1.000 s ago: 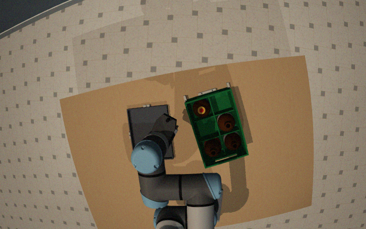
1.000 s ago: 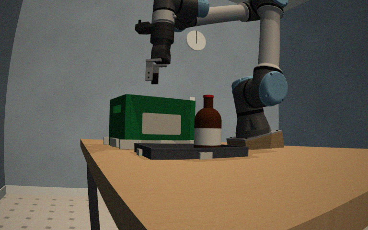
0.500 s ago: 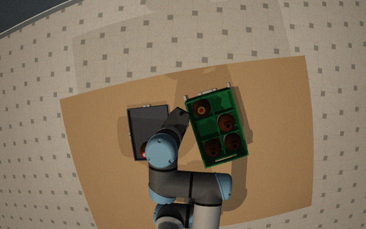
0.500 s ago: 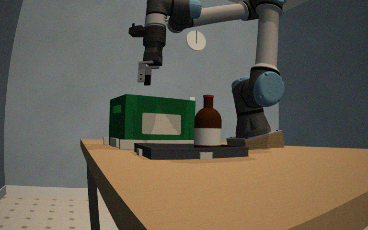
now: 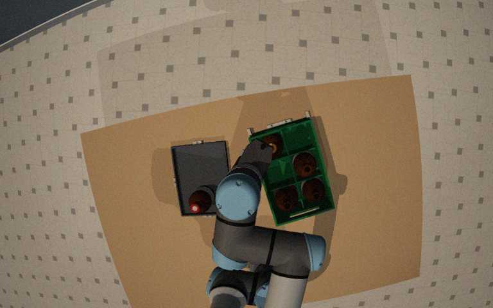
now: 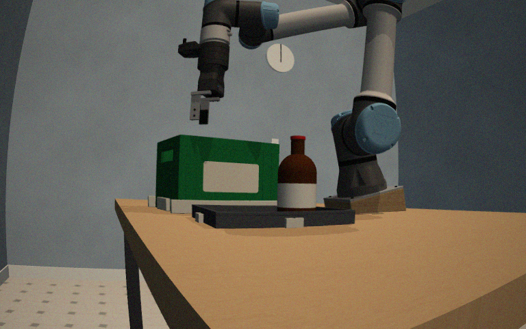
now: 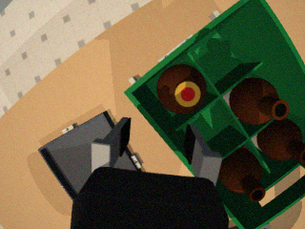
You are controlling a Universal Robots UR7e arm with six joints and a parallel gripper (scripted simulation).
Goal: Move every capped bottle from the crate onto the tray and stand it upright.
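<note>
Right now the green crate is 70 mm behind my hand, 100 mm to the right of it and 140 mm below it. The rest, counted from my hand: dark grey tray 90 mm behind, 200 mm to the left, 210 mm below; then open bottle 160 mm behind, 70 mm to the right, 140 mm below; then red-capped bottle 150 mm behind, 200 mm to the left, 140 mm below.
</note>
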